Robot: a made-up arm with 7 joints. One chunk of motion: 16 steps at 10 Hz.
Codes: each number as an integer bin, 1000 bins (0 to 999) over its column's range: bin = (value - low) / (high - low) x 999, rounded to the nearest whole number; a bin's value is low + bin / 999 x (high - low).
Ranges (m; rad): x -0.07..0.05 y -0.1..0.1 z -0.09..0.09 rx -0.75..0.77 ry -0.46..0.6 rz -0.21..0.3
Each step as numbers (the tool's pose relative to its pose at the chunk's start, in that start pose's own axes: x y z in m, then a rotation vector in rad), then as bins.
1 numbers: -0.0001 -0.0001 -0.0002 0.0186 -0.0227 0.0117
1 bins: 582 499 498 505 412 434
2 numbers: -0.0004 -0.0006 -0.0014 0.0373 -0.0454 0.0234
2 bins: 579 497 492 517 391 457
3 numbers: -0.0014 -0.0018 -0.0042 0.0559 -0.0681 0.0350
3 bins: 571 491 476 530 369 480
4 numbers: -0.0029 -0.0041 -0.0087 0.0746 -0.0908 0.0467
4 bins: 559 479 451 542 348 503
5 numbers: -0.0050 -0.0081 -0.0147 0.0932 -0.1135 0.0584
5 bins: 541 459 418 554 327 526
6 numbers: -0.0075 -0.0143 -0.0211 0.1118 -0.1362 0.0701
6 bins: 520 428 382 566 305 549
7 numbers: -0.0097 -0.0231 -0.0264 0.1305 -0.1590 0.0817
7 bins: 502 384 353 579 284 571
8 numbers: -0.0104 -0.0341 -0.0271 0.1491 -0.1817 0.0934
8 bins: 496 329 349 591 262 594
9 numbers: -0.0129 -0.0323 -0.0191 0.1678 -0.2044 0.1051
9 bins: 475 338 393 603 241 617
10 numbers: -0.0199 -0.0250 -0.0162 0.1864 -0.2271 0.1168
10 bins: 417 375 410 615 219 640
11 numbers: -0.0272 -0.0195 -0.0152 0.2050 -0.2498 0.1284
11 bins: 356 402 415 628 198 663
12 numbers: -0.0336 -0.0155 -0.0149 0.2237 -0.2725 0.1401
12 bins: 303 422 417 640 177 686
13 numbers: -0.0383 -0.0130 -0.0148 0.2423 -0.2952 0.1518
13 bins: 264 435 417 652 155 709
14 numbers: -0.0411 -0.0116 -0.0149 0.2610 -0.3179 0.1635
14 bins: 241 442 417 664 134 732
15 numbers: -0.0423 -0.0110 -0.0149 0.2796 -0.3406 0.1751
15 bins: 231 445 417 677 113 754
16 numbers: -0.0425 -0.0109 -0.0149 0.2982 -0.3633 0.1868
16 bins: 229 445 417 689 91 777
